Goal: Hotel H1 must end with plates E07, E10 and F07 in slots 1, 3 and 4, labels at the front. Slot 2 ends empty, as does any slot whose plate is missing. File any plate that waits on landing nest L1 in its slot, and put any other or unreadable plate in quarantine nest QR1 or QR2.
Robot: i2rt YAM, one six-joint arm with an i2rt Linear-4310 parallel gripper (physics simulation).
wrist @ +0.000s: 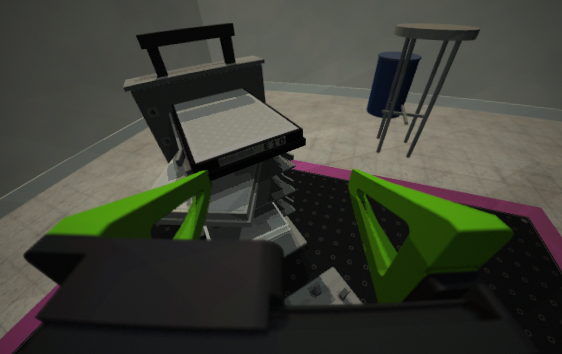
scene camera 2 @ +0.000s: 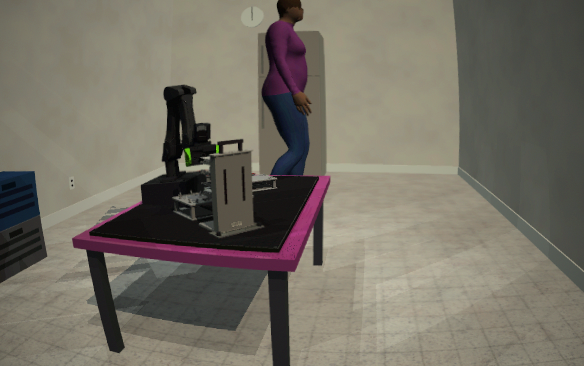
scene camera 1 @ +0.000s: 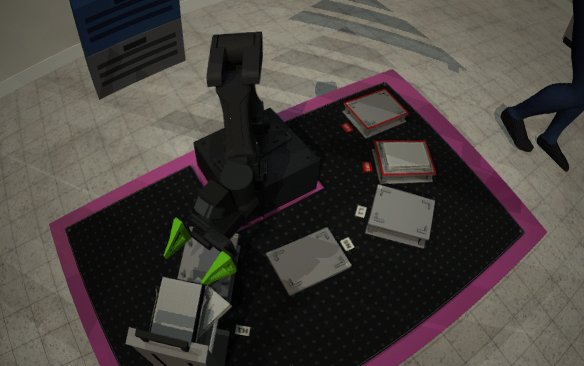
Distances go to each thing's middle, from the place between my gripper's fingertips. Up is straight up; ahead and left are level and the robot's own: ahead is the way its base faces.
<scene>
Now: the nest N6 [scene camera 1: 312, 259] 60 mm ahead of my hand, 300 mm to the left of it and 210 mm below it.
</scene>
